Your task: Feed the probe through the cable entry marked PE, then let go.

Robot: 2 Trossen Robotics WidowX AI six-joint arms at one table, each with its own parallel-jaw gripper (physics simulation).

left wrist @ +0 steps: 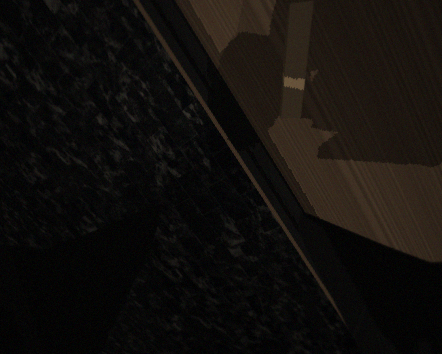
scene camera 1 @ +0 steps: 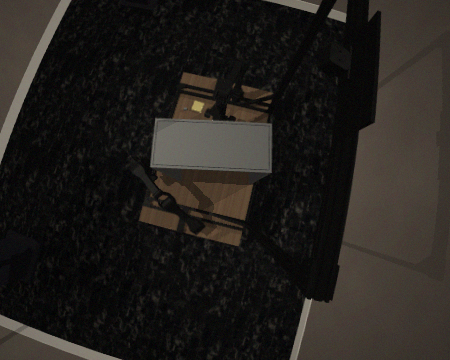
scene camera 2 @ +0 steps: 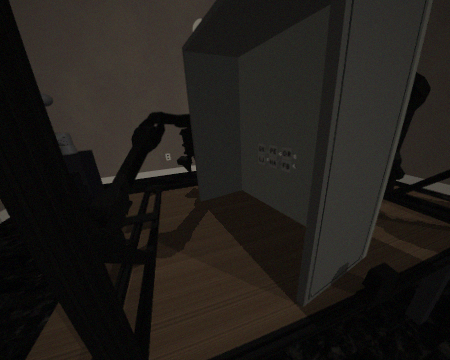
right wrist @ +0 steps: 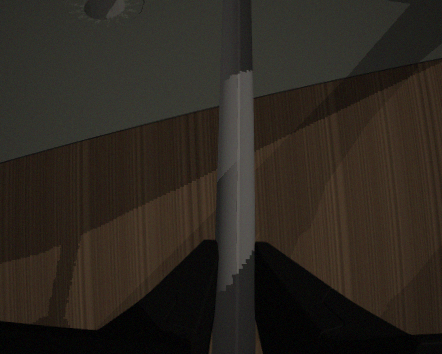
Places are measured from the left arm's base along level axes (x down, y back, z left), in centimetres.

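Pixels of known places: left gripper, fingertip midpoint: (left wrist: 229, 217) (scene camera 2: 194, 168); right gripper, fingertip midpoint: (right wrist: 233, 254); left arm's base, link origin: (scene camera 1: 199, 226); right arm's base, link origin: (scene camera 1: 236, 98).
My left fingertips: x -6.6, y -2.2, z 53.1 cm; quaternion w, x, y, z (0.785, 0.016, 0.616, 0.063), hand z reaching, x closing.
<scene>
Ahead of a thing's pixels: the offset from my left fingertips to its top centre. "*": to the spot under its first point. Level surfaces: height alone.
The grey probe (right wrist: 236, 147) is a straight rod held between the fingers of my right gripper (right wrist: 233, 254) (scene camera 1: 212, 113), which is shut on it. The probe points at the outer back wall of the grey cabinet @(dz -31.2, dx -47.7, dy -36.0 cm) (right wrist: 149, 70) (scene camera 1: 211, 144) (scene camera 2: 359, 107), and its tip runs past the top of the right wrist view. One round entry hole @(* dz -27.4, dx -8.7, dy -46.8 cm) (right wrist: 100, 7) shows at the upper left, off to the side of the probe. The label rows @(* dz -22.9, dx -10.9, dy -41.3 cm) (scene camera 2: 277, 158), with PE (scene camera 2: 276, 152) among them, are on the inner back wall. My left gripper (scene camera 2: 185, 161) (scene camera 1: 134, 168) is open and empty beside the cabinet's side wall.
The cabinet stands on a wooden table @(dx +8.5 cm) (scene camera 1: 223, 203) (scene camera 2: 206, 286) with dark rails (scene camera 2: 148, 221). A yellow square @(* dz +12.2, dx +7.4, dy -59.9 cm) (scene camera 1: 198, 106) and a small grey stud @(* dz +18.4, dx +6.8, dy -51.0 cm) (scene camera 1: 183, 107) lie near the right gripper. A pale bar @(dz -3.9, dx +6.2, dy -8.6 cm) (left wrist: 294, 83) lies on the table. Dark floor surrounds the table (scene camera 1: 98, 250).
</scene>
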